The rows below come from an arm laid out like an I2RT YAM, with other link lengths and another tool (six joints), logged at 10 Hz.
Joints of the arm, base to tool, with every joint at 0 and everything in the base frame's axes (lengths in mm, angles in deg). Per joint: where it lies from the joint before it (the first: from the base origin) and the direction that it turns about. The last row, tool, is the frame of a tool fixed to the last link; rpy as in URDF.
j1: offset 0 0 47.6 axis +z
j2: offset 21.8 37 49.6 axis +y
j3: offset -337.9 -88.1 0 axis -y
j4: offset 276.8 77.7 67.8 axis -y
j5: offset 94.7 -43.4 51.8 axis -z
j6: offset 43.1 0 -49 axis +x
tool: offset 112 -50 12 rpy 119.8 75.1 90
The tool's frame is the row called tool.
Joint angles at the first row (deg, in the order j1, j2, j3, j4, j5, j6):
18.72 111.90 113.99 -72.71 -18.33 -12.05
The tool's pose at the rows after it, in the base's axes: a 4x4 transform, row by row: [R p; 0 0 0 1], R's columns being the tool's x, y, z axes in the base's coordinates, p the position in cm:
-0.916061 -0.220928 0.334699 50.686; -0.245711 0.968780 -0.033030 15.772; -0.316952 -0.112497 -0.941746 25.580; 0 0 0 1
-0.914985 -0.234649 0.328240 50.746; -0.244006 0.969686 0.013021 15.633; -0.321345 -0.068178 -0.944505 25.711; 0 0 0 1
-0.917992 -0.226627 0.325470 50.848; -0.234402 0.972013 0.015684 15.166; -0.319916 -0.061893 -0.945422 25.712; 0 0 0 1
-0.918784 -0.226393 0.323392 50.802; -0.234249 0.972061 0.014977 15.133; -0.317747 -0.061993 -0.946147 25.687; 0 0 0 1
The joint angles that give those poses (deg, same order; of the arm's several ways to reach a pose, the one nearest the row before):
17.39 111.90 113.99 -72.68 -22.22 -12.47
16.27 111.90 113.99 -72.75 -25.23 -13.50
15.64 111.90 114.00 -72.84 -25.63 -13.52
15.62 111.90 113.99 -72.97 -25.63 -13.52

